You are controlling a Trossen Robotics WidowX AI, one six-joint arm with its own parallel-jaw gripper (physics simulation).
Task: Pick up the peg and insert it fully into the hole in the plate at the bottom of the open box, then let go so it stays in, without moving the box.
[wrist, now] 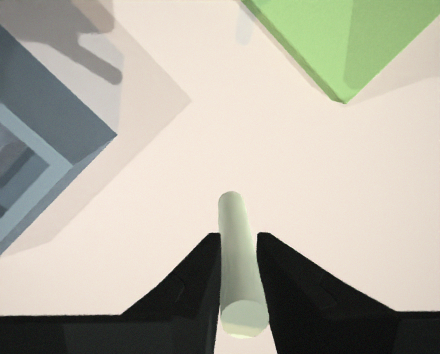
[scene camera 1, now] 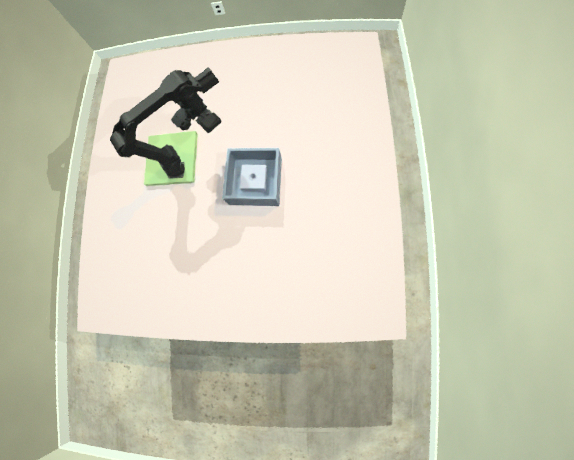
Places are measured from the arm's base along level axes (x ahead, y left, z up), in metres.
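Pixels of known places: gripper, between the fingertips: (wrist: 238, 244); arm's base, origin of its link: (scene camera 1: 176, 170).
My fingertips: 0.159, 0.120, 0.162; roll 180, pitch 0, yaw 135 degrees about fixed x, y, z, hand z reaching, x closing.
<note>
Ahead of a thing's pixels: the offset from my fingertips to its top centre, as dx, dy, dz. Level surfaces: height alone.
My gripper (scene camera 1: 195, 121) (wrist: 238, 244) is shut on the pale green round peg {+0.005, +0.005, +0.028} (wrist: 240, 270). The peg stands about upright between the fingers, its lower end poking out below them above the table. The peg cannot be made out in the scene view. The open blue-grey box {+0.157, -0.167, -0.089} (scene camera 1: 252, 202) (wrist: 55, 115) stands on the table; in the scene view the gripper is to the upper left of it, outside its walls. The white plate {+0.157, -0.167, -0.126} (scene camera 1: 246, 184) lies on the box floor, with a small dark hole (scene camera 1: 253, 176) near its middle. The hole does not show in the wrist view.
A green square pad (scene camera 1: 188, 145) (wrist: 320, 45) lies under the arm's base, left of the box in the scene view. The pale pink table top {dz -0.186} (scene camera 1: 300, 280) (wrist: 350, 175) surrounds both. The box walls rise around the plate.
</note>
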